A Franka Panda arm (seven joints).
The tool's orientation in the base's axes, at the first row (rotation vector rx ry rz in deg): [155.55, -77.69, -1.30]
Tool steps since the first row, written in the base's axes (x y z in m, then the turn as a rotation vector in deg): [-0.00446, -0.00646, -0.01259, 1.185, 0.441, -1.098]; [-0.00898, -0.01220, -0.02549, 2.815, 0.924, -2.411]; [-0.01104, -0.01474, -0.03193, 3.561, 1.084, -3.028]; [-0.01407, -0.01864, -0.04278, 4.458, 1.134, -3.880]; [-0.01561, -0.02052, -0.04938, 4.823, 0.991, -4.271]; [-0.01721, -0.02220, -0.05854, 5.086, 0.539, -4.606]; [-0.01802, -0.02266, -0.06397, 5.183, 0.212, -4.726]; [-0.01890, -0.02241, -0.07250, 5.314, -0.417, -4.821]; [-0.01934, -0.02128, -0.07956, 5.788, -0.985, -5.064]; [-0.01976, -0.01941, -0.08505, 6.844, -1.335, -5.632]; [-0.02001, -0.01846, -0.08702, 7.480, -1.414, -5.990]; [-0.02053, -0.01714, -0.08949, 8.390, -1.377, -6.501]
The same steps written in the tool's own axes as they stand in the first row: [0.00204, 0.00612, 0.01336, 0.323, -1.319, 0.980]; [0.00346, 0.01182, 0.02697, 0.874, -3.039, 2.143]; [0.00402, 0.01432, 0.03373, 1.174, -3.791, 2.697]; [0.00494, 0.01795, 0.04504, 1.645, -4.622, 3.485]; [0.00529, 0.01962, 0.05187, 1.965, -4.868, 3.864]; [0.00535, 0.02096, 0.06122, 2.472, -4.842, 4.221]; [0.00504, 0.02133, 0.06671, 2.788, -4.736, 4.364]; [0.00402, 0.02101, 0.07522, 3.365, -4.475, 4.506]; [0.00261, 0.01997, 0.08217, 4.095, -4.539, 4.769]; [0.00068, 0.01863, 0.08748, 4.990, -5.229, 5.300]; [-0.00030, 0.01806, 0.08937, 5.424, -5.725, 5.624]; [-0.00175, 0.01743, 0.09174, 5.924, -6.524, 6.074]
